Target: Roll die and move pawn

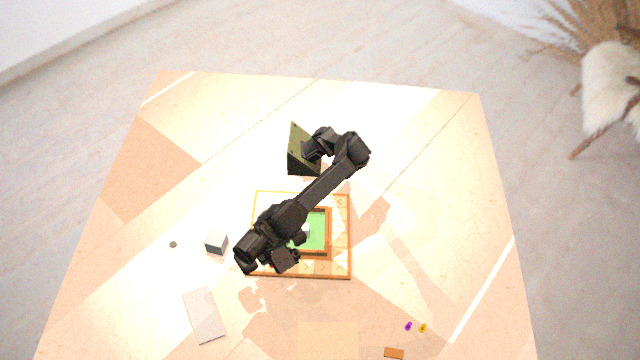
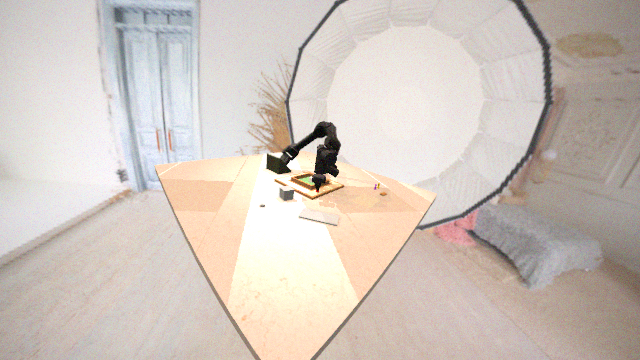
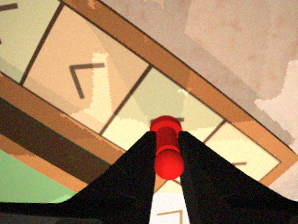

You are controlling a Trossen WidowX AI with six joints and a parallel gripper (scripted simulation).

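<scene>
My gripper tip is now 11 cm past the white die and 9 cm to the right of it. Also, from my gripper tip: red pawn: 1 cm above; grey block: 15 cm to the right, 7 cm behind; green dice tray: 11 cm behind, 8 cm to the left, 2 cm below.
</scene>
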